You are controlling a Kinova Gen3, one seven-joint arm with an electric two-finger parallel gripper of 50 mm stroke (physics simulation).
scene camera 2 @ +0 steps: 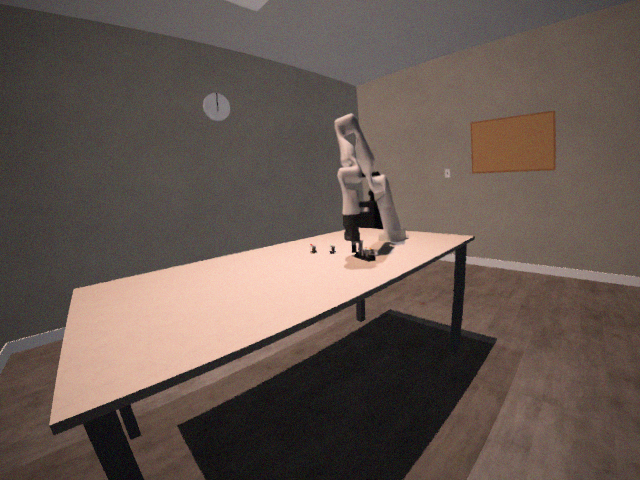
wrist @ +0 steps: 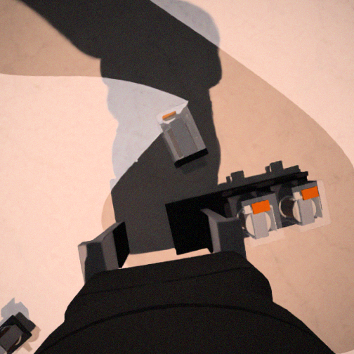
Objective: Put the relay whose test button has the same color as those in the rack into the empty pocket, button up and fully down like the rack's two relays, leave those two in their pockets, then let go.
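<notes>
A clear-cased relay with an orange button appears to lie on its side beyond the fingers; I cannot pick it out in the scene view. The black rack holds two upright relays with orange buttons at its right part. My gripper is open and empty, low over the rack's left end; its right finger hides part of that end, so the empty pocket is not clear. Another relay, its button colour not visible, is cut off at the lower left.
In the scene view, a relay with a reddish top and another small relay stand left of the gripper on the pale table. The arm's shadow crosses the table around the loose orange-button relay in the wrist view.
</notes>
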